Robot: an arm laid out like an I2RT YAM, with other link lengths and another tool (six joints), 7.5 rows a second.
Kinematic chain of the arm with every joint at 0, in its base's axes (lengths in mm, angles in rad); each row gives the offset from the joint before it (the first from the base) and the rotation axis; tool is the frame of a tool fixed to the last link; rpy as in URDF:
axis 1: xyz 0 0 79.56 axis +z
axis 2: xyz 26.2 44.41 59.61 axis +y
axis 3: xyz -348.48 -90.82 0 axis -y
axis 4: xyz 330.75 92.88 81 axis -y
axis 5: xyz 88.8 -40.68 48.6 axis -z
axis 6: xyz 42.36 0 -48.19 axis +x
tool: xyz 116 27 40 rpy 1.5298 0.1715 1.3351
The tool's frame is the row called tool.
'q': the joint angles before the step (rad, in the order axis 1, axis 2, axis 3, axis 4, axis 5, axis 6). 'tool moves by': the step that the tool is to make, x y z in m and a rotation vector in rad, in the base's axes. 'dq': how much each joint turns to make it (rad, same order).
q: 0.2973 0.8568 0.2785 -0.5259 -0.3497 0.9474
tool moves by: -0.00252 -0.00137 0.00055 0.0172 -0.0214 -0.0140
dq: -0.0012 -0.0415 -0.0238 0.0137 -0.0031 0.0171
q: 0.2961 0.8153 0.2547 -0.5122 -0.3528 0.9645
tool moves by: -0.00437 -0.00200 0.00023 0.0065 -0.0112 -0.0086
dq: 0.0001 -0.0416 -0.0165 -0.0092 0.0016 0.0096
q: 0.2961 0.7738 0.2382 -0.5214 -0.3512 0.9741
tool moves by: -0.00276 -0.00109 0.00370 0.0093 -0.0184 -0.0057
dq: 0.0002 -0.0438 -0.0092 -0.0117 -0.0001 0.0073
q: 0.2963 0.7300 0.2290 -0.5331 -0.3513 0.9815
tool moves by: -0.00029 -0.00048 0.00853 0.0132 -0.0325 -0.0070
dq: 0.0009 -0.0489 -0.0023 -0.0085 0.0015 0.0089
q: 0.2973 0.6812 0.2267 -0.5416 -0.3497 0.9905
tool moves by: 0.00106 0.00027 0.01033 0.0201 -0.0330 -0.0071
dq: -0.0012 -0.0419 0.0024 -0.0031 -0.0046 0.0109
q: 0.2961 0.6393 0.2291 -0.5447 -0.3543 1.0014
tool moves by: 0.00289 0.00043 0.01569 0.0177 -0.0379 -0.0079
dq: 0.0000 -0.0358 0.0174 -0.0081 0.0000 0.0105
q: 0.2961 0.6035 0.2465 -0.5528 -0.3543 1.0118
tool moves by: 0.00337 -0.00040 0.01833 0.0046 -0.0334 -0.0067
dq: 0.0001 -0.0218 0.0328 -0.0207 0.0084 0.0021
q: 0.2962 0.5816 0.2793 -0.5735 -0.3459 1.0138
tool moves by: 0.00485 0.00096 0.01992 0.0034 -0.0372 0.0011
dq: 0.0002 -0.0064 0.0380 -0.0098 0.0052 -0.0060
